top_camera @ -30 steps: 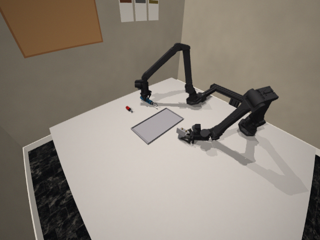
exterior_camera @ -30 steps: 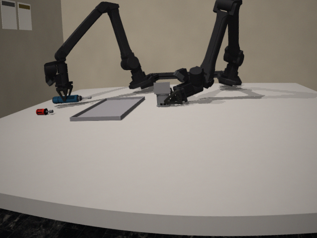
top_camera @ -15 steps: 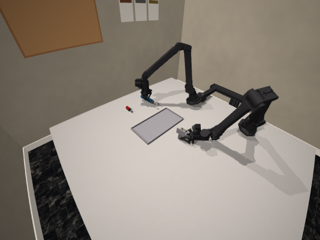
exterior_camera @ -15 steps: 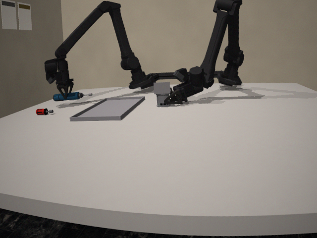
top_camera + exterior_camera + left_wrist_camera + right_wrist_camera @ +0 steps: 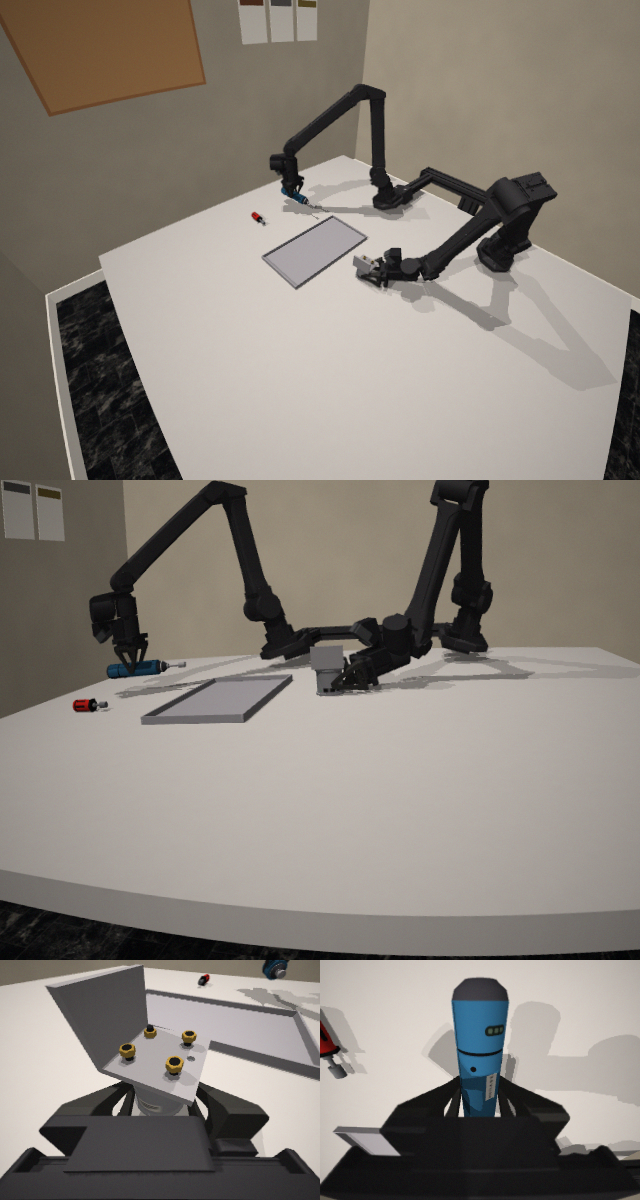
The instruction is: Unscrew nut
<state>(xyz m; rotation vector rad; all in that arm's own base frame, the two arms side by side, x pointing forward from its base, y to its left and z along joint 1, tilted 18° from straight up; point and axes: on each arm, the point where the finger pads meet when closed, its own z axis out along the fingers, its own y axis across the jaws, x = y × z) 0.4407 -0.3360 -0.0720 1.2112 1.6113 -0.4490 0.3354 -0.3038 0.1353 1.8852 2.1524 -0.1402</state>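
Now: the joint module 10 mm above my left hand. Round my left hand: short red-handled tool: 570 mm to the right, 90 mm ahead, 10 mm below; then l-shaped bracket: 50 mm above; then grey tray: 240 mm to the right, 30 mm ahead, 20 mm below.
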